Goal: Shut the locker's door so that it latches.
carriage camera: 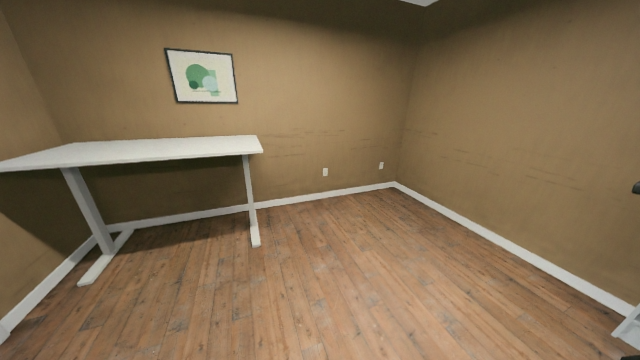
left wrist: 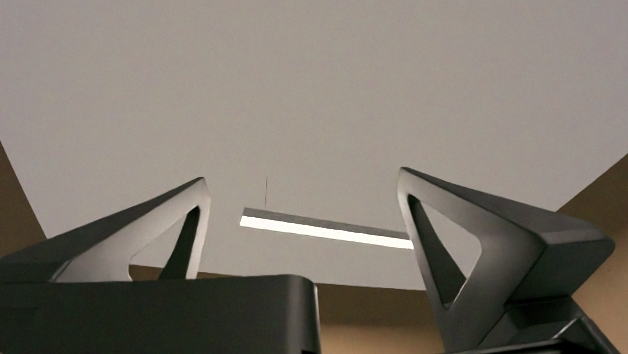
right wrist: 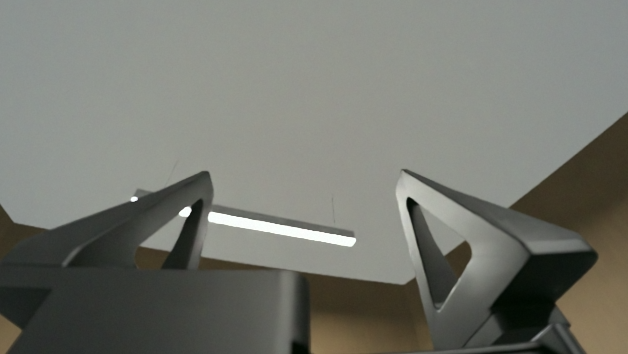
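The locker and its door do not show clearly in any view. My left gripper is open, with its two fingers wide apart and no object between them; it points up toward the ceiling. My right gripper is open in the same way, its fingers wide apart, also facing the ceiling. Neither gripper shows in the carriage camera view.
A white table stands at the left by the back wall, under a framed picture. Part of a pale grey object shows at the lower right edge. A hanging lamp shows near the ceiling.
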